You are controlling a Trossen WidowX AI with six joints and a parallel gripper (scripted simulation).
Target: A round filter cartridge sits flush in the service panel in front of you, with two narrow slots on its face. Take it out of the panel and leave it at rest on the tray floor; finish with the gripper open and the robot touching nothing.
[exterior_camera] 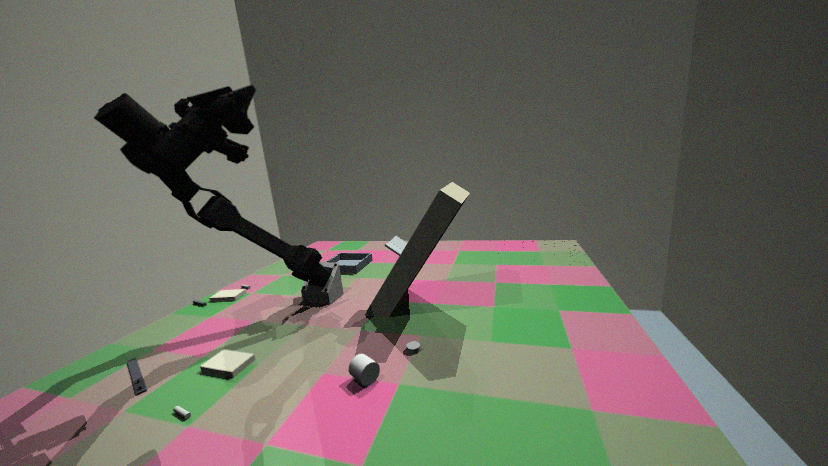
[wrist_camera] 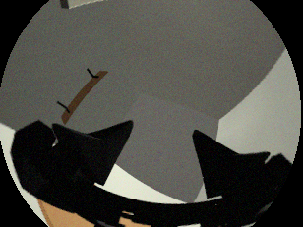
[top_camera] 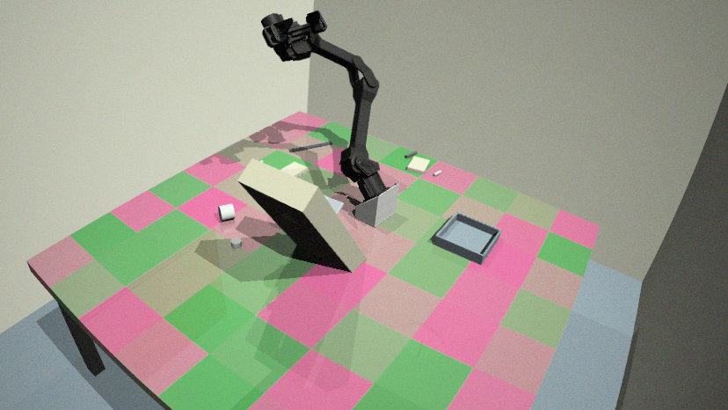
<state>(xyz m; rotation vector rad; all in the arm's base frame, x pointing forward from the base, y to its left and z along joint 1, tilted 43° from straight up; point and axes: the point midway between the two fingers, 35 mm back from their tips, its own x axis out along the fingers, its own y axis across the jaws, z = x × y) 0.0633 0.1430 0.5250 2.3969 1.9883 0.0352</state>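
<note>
The round filter cartridge is 330 mm below my gripper tip, 280 mm to the left of it and 270 mm ahead of it. Also, from my gripper tip: small disc: 570 mm below, 290 mm ahead, 70 mm to the left; tray: 560 mm below, 500 mm to the left, 200 mm behind; beige service panel: 400 mm below, 280 mm to the left, 220 mm ahead.
</note>
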